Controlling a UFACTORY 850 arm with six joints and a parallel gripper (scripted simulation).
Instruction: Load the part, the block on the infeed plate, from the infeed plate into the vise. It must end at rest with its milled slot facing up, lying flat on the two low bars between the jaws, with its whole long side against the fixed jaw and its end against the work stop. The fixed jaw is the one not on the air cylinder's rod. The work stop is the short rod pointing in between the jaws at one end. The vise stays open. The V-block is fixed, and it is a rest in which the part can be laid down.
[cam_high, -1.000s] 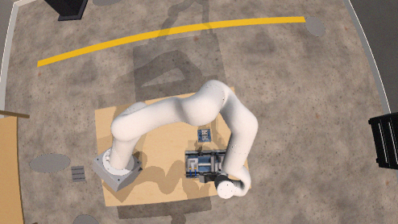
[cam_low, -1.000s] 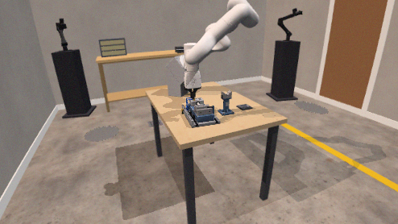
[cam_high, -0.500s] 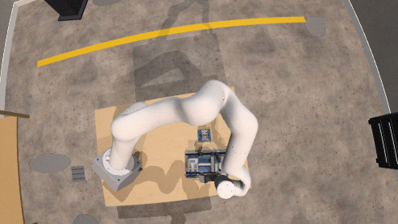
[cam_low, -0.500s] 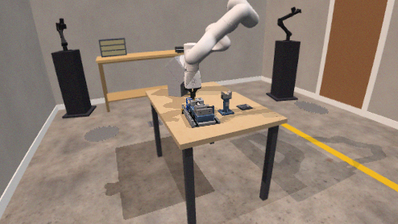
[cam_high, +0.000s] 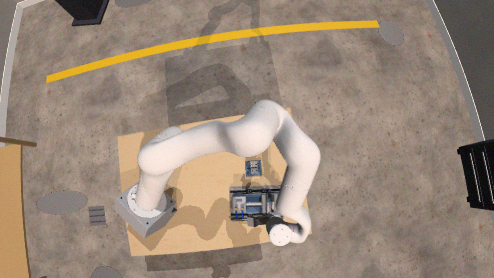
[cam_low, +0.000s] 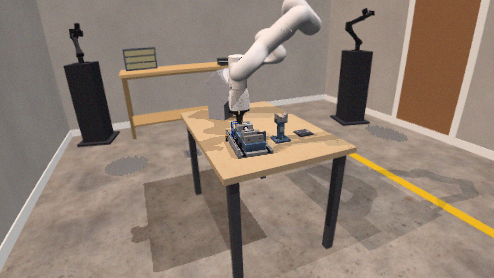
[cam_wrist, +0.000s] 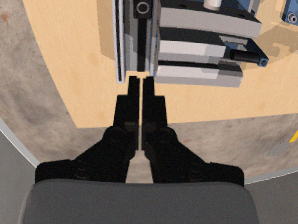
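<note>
My hand is 50 mm to the right of the part and 80 mm above it. From my hand the other things lie so: white cylinder rod: 90 mm behind, 50 mm to the left, 100 mm below; work stop: 10 mm behind, 110 mm to the left, 90 mm below; grey vise jaw: 40 mm behind, 60 mm to the left, 100 mm below.
</note>
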